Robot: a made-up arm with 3 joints. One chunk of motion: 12 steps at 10 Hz.
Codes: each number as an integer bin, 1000 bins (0 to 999) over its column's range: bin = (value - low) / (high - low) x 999, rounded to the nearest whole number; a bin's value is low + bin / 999 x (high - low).
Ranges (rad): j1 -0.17..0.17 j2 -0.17..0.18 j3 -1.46..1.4
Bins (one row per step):
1: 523 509 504
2: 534 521 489
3: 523 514 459
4: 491 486 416
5: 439 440 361
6: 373 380 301
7: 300 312 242
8: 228 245 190
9: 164 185 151
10: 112 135 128
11: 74 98 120
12: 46 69 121
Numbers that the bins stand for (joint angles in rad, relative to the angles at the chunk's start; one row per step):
1: 0.0080 0.0083 -0.0171
2: 0.0117 0.0125 -0.0601
3: 0.0080 0.0101 -0.1459
4: -0.0029 0.0003 -0.2690
5: -0.0206 -0.0158 -0.4265
6: -0.0431 -0.0369 -0.5983
7: -0.0679 -0.0607 -0.7672
8: -0.0924 -0.0842 -0.9161
9: -0.1142 -0.1052 -1.0277
10: -0.1319 -0.1227 -1.0936
11: -0.1448 -0.1357 -1.1165
12: -0.1543 -0.1458 -1.1136

